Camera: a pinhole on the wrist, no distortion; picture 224 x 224 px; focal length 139.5 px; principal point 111.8 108.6 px. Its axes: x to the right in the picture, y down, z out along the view. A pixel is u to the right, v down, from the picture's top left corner.
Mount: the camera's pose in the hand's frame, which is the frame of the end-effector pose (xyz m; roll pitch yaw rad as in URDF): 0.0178 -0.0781 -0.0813 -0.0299 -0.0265 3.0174
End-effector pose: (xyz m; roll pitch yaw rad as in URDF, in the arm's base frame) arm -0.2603 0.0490 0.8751 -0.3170 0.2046 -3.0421
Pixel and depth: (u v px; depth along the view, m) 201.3 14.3 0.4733
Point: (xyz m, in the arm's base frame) -0.0582 -0.3085 1.2234
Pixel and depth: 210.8 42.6 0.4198
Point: -0.0574 -0.1766 1.2087
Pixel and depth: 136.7 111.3 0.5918
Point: -0.2849 -0.0224 1.3964
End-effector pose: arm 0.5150 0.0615 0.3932 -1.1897 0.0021 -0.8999
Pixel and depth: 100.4 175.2 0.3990
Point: 0.6807 0.1468 0.7725
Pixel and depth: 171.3 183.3 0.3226
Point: 0.5361 0.2471 0.7081
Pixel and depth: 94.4 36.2 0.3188
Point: 0.7638 0.1503 0.4172
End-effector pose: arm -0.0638 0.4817 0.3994 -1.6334 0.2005 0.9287
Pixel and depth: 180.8 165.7 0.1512
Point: -0.1465 0.5018 0.5394
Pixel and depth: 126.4 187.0 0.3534
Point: -0.2806 0.6660 0.6661
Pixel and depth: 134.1 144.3 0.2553
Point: -0.2079 0.5924 0.5368
